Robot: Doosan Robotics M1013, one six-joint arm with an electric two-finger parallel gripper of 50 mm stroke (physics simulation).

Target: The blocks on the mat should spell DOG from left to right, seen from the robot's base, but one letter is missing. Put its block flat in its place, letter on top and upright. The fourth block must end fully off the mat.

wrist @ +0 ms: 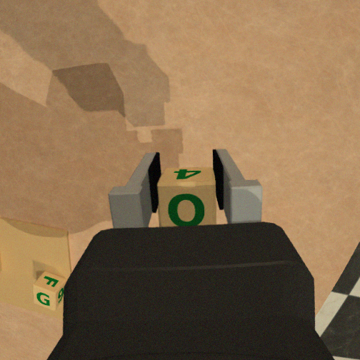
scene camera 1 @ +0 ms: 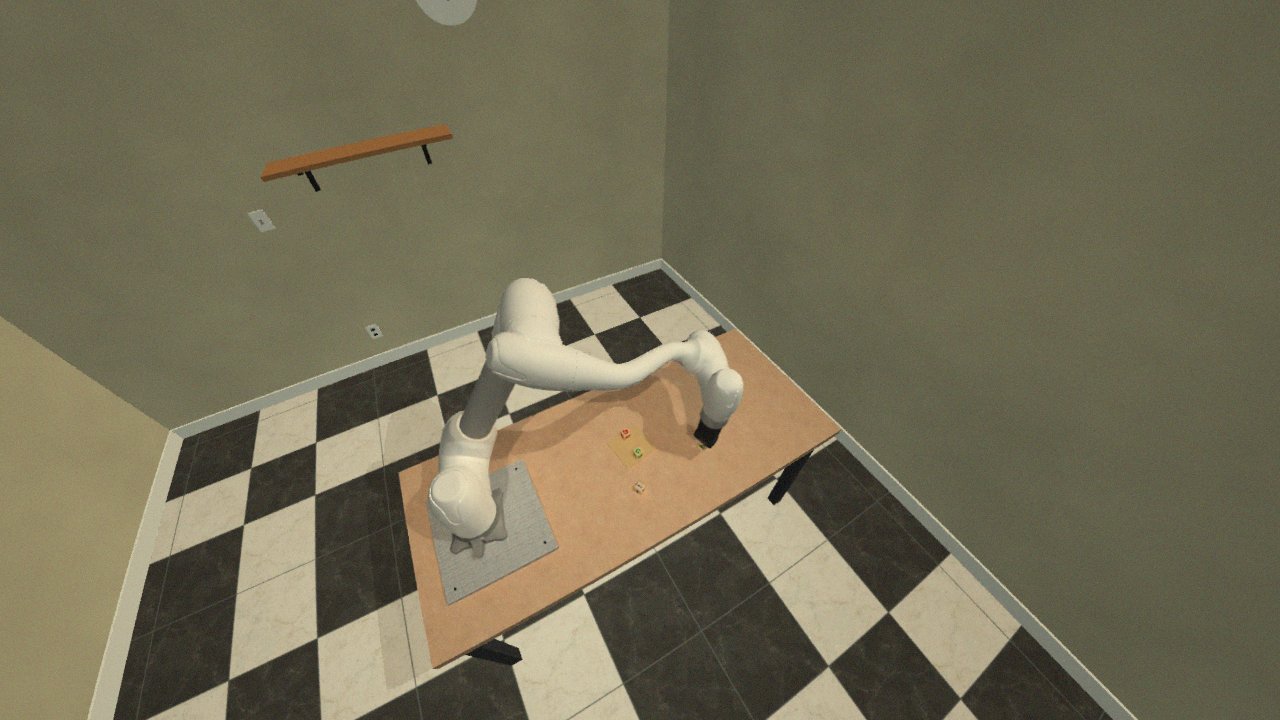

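Observation:
My gripper (scene camera 1: 706, 443) (wrist: 186, 168) is shut on the wooden O block (wrist: 187, 204), with the block between the two dark pads. The block's green O faces the camera and a green 4 shows on the face beyond. It is held above the table, right of the mat in scene camera 1. The yellowish mat (scene camera 1: 625, 454) (wrist: 22, 245) bears a green-lettered block (scene camera 1: 638, 453), the G block (wrist: 48, 292) in the wrist view, and a red-lettered block (scene camera 1: 625, 433) whose letter is too small to read. Another small block (scene camera 1: 639, 488) lies on the table off the mat; its letter is unreadable.
The wooden table (scene camera 1: 581, 483) carries the robot's grey base plate (scene camera 1: 528, 519) at its left end. The arm reaches over the table behind the mat. The table's front edge runs below the loose block, and checkered floor (wrist: 345, 310) shows past an edge in the wrist view.

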